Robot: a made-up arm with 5 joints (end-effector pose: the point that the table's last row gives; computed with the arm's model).
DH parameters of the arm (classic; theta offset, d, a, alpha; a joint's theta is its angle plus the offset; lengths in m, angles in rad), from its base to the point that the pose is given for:
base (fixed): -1.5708 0.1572 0 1.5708
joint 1: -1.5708 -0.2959 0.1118 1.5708
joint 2: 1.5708 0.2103 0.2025 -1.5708
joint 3: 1.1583 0 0.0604 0
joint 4: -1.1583 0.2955 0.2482 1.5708
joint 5: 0 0.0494 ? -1.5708
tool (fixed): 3.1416 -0.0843 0 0
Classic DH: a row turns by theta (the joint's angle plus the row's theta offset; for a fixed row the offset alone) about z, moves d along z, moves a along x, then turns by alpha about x.
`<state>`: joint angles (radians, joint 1 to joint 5).
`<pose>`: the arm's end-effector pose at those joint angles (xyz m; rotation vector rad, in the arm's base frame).
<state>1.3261 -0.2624 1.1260 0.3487 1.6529</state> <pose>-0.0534 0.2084 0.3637 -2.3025 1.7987 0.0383</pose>
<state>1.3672 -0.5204 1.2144 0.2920 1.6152</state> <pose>-0.1215 0.1209 0.3395 -2.5298 1.4819 0.0467</pose>
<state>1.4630 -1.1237 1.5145 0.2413 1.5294</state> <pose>-0.1521 -0.0635 0.3098 2.9956 -0.6771 -0.1615</pose>
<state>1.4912 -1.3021 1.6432 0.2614 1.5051</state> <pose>-0.1399 -0.0867 0.2995 2.8662 -0.3947 -0.1745</pose>
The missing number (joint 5, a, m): 0.1402
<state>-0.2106 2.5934 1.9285 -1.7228 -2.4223</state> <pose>0.6376 0.2773 -0.0038 0.3316 0.1877 -0.1477</pose>
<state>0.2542 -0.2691 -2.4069 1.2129 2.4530</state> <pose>-0.0617 0.5151 0.2879 1.2304 1.7654 -0.5177</pose>
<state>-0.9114 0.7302 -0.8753 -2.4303 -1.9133</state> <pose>0.3132 -0.0264 0.3356 -2.3086 0.3837 -0.5158</pose>
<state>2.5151 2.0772 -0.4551 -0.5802 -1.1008</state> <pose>0.5701 -0.2596 -0.1662 2.4228 -0.3683 1.0568</pose>
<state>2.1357 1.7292 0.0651 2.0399 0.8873</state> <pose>0.6521 0.0261 0.3984 0.1497 2.3705 -0.0949</pose>
